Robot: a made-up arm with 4 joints.
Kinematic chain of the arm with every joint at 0, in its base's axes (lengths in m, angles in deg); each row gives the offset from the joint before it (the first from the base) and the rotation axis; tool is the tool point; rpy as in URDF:
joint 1: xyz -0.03 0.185 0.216 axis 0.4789 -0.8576 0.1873
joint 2: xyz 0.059 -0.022 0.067 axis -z
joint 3: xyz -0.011 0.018 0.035 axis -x
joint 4: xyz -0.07 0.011 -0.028 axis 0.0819 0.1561 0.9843
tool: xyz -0.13 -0.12 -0.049 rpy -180 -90 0
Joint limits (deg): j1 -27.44..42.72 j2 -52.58..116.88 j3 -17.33..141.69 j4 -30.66..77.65
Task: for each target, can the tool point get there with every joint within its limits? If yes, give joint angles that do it. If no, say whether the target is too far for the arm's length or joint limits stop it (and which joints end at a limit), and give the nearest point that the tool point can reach.
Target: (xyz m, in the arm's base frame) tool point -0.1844 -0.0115 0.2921
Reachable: yes | joints 25.24 -8.44 59.59 5.58
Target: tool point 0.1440 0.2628 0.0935
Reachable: no: joint limits stop it (at a limit: joint 1, joint 2, joint 3, joint 4) | nearest point 0.1509 0.3514 0.1078 | short by 0.090 m
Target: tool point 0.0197 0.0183 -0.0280
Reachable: no: joint limits stop it (at a limit: joint 1, joint 3) | nearest point -0.0437 0.0052 0.1111 | short by 0.153 m
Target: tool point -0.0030 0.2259 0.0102
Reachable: no: joint limits stop it (at a limit: joint 1, joint 3) | nearest point -0.0770 0.1677 0.1419 | short by 0.162 m
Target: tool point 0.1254 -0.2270 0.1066
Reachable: no: too far | nearest point 0.0151 -0.0671 0.1898 | short by 0.211 m
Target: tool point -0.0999 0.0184 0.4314
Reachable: yes | joints 19.98 -11.36 80.29 48.43
